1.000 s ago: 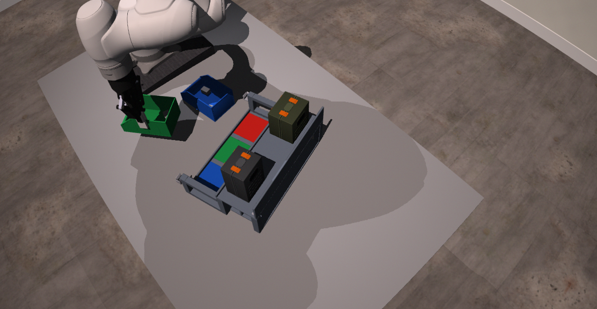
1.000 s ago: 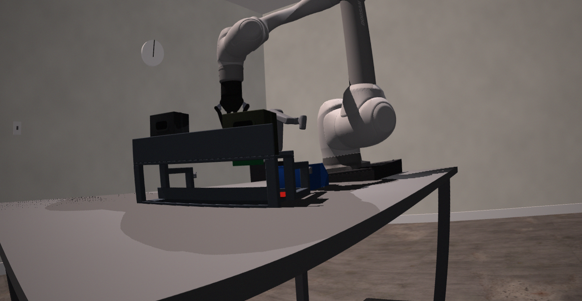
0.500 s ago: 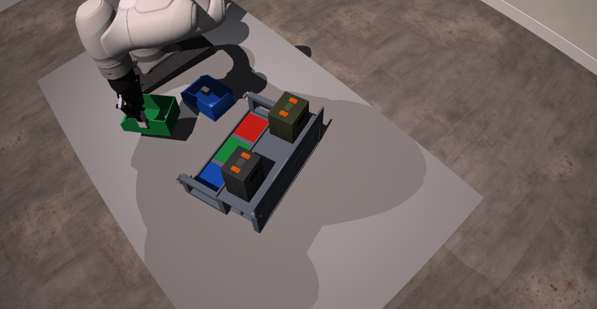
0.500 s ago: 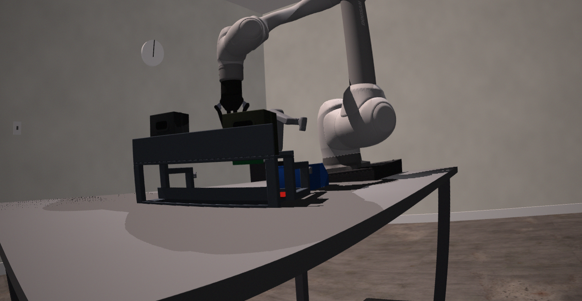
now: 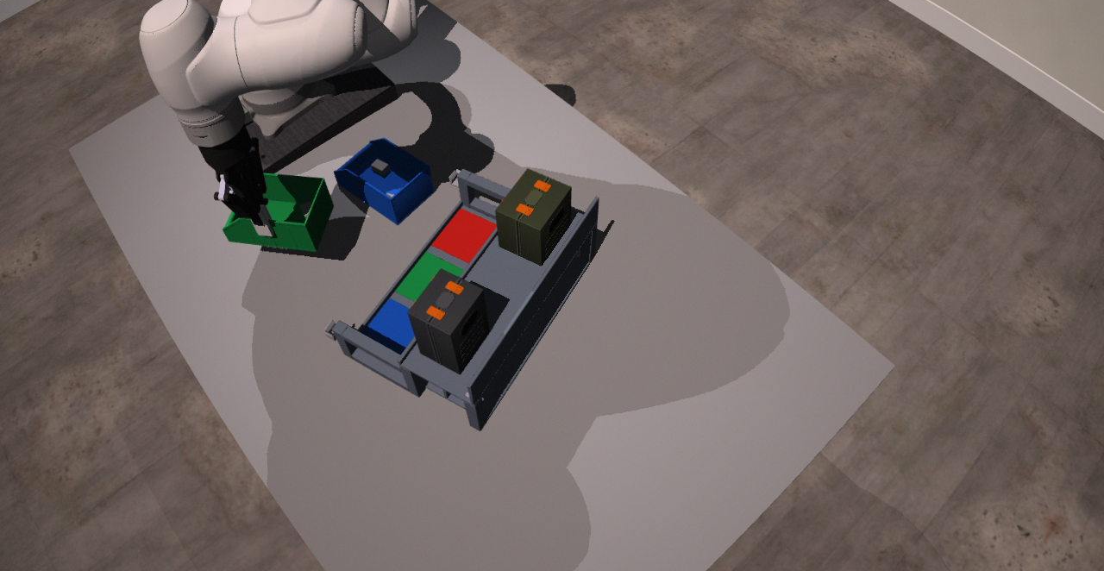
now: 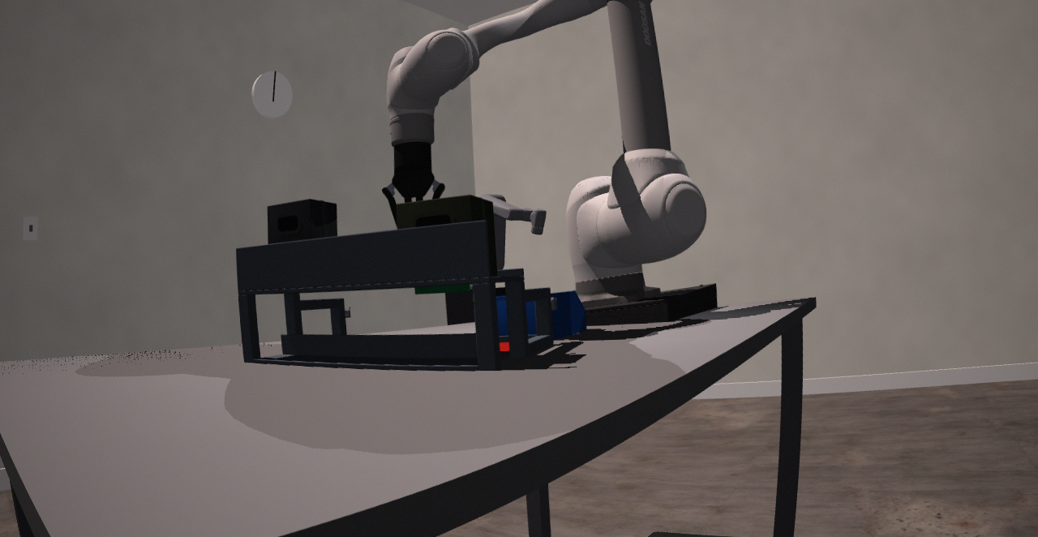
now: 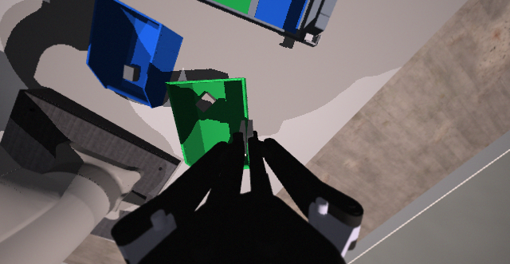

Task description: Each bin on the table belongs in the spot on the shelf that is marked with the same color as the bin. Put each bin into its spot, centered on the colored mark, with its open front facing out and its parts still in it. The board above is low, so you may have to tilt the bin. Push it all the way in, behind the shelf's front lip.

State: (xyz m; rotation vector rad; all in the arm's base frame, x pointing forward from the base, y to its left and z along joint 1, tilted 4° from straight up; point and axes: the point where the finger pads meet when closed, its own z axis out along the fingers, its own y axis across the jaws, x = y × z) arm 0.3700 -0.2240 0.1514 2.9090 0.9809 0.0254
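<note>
My gripper is now 40 mm to the right of the green bin, 40 mm above it and 30 mm past it. The rest, counted from my hand: olive case 320 mm to the left, 310 mm ahead, 10 mm below; then black case 370 mm ahead, 100 mm to the left; then blue bin 250 mm to the left, 120 mm below, 30 mm behind.
</note>
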